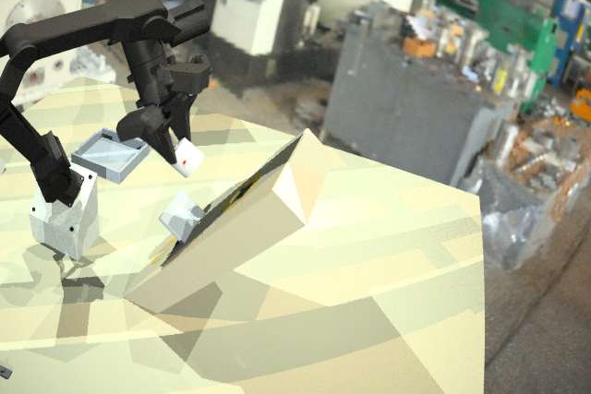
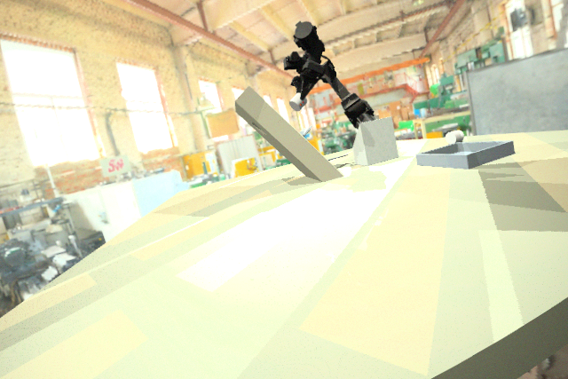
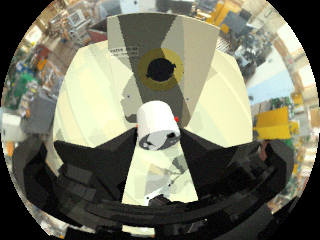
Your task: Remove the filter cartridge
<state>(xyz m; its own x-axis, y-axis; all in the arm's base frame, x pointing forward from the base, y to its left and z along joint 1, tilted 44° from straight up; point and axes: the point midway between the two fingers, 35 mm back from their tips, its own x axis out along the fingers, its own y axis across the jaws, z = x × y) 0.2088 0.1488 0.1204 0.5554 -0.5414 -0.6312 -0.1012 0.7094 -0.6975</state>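
Now: the grey tray 330 mm behind my gripper tip, 250 mm to the left of it and 250 mm below it. Also, from my gripper tip: round filter cartridge (right at my gripper tip); then service panel (70 mm ahead, 110 mm below).
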